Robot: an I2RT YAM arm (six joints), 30 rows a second.
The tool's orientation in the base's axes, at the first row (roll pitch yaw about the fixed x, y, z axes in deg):
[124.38, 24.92, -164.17]
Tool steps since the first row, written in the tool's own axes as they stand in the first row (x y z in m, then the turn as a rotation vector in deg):
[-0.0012, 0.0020, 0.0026, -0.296, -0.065, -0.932]
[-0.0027, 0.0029, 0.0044, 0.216, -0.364, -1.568]
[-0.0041, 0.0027, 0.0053, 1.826, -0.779, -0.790]
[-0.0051, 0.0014, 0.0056, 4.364, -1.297, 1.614]
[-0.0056, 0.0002, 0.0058, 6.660, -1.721, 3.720]
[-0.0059, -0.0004, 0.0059, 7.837, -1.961, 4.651]
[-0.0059, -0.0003, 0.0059, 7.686, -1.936, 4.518]
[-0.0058, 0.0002, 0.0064, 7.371, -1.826, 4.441]
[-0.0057, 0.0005, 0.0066, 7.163, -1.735, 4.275]
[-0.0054, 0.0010, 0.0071, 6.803, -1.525, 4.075]
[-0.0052, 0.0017, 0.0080, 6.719, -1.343, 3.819]
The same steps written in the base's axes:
[0.0001, 0.0034, 0.0007, 0.287, -0.756, 0.553]
[0.0010, 0.0057, 0.0011, -0.017, -1.563, 0.440]
[0.0023, 0.0068, 0.0010, -1.216, -1.480, -0.948]
[0.0038, 0.0067, 0.0003, -3.168, -0.275, -3.636]
[0.0048, 0.0065, -0.0005, -4.956, 0.776, -5.999]
[0.0054, 0.0063, -0.0008, -5.862, 1.177, -7.152]
[0.0053, 0.0064, -0.0008, -5.743, 1.111, -7.001]
[0.0050, 0.0070, -0.0007, -5.522, 1.172, -6.747]
[0.0048, 0.0073, -0.0006, -5.386, 1.122, -6.506]
[0.0042, 0.0079, -0.0006, -5.175, 1.133, -6.095]
[0.0037, 0.0089, -0.0006, -5.192, 1.016, -5.792]

